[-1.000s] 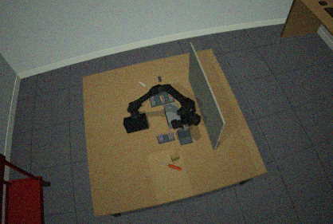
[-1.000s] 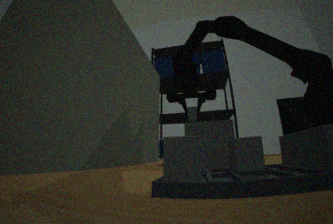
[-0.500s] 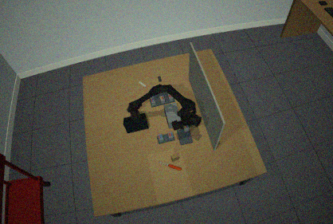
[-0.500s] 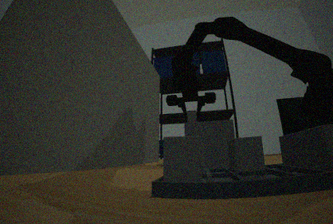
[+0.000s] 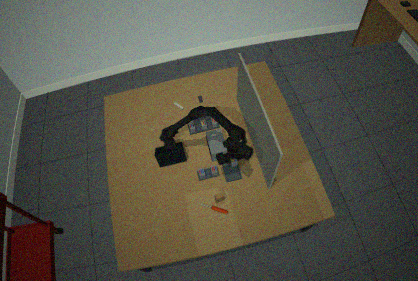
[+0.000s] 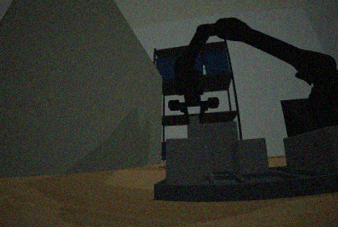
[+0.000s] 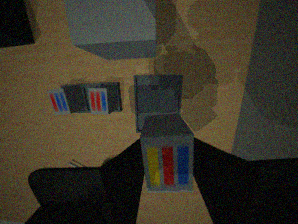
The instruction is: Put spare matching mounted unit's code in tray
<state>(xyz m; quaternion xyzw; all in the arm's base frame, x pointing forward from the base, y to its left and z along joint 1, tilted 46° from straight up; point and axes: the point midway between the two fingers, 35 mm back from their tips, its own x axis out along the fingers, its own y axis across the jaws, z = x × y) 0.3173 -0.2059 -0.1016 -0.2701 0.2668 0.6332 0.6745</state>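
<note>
The dark tray is 14 cm below my gripper tip. Also, from my gripper tip: tall grey panel 20 cm ahead, 16 cm to the left, 8 cm above; grey mounted unit 4 cm behind, 19 cm to the left, 9 cm below; dark rack 7 cm behind, 39 cm to the left, 13 cm below.
</note>
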